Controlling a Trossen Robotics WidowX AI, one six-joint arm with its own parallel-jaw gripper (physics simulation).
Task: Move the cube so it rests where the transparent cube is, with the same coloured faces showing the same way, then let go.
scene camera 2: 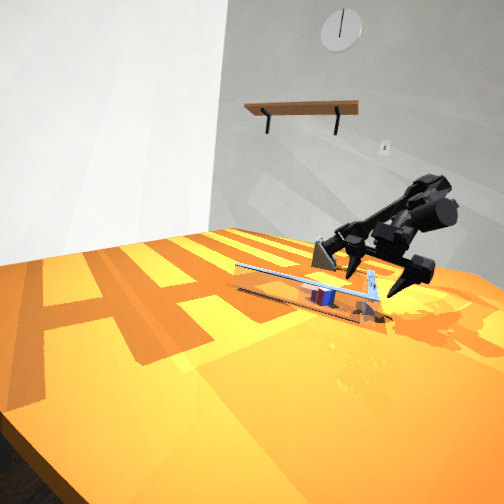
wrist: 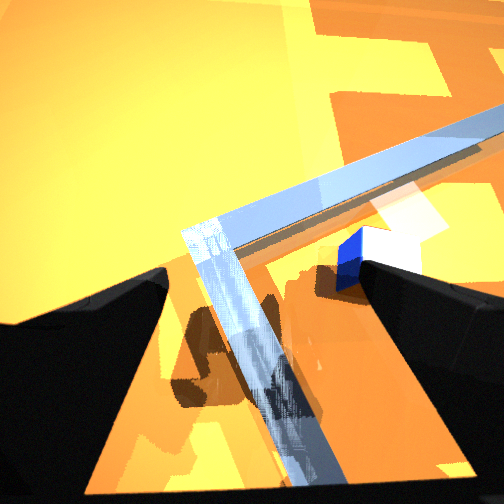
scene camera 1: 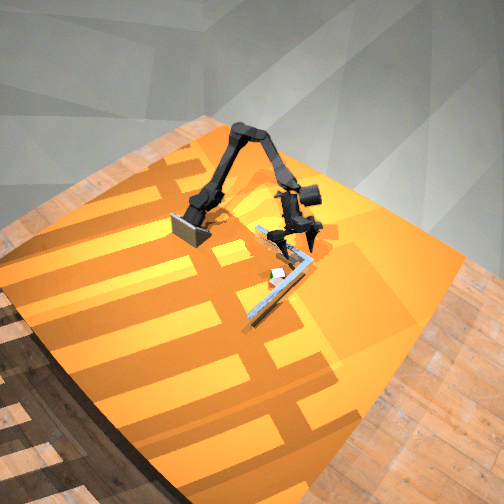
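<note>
The cube (scene camera 1: pixel 277 272) is small, with white, red and green faces showing in scene camera 1; scene camera 2 shows it with blue and red faces (scene camera 2: pixel 320 296). It lies on the orange table inside the angle of a pale L-shaped rail (scene camera 1: pixel 283 281). In the wrist view the cube (wrist: pixel 366 256) shows a white top and a blue side, just beyond the right fingertip. A faint transparent cube (wrist: pixel 415 218) lies next to it, against the rail. My gripper (scene camera 1: pixel 303 239) is open and empty, hovering above the rail's corner (wrist: pixel 212 242).
The L-shaped rail (scene camera 2: pixel 305 281) runs across the table in two arms that meet at a corner. The arm's base (scene camera 1: pixel 190 229) stands at the back left. Wooden floor surrounds the orange table.
</note>
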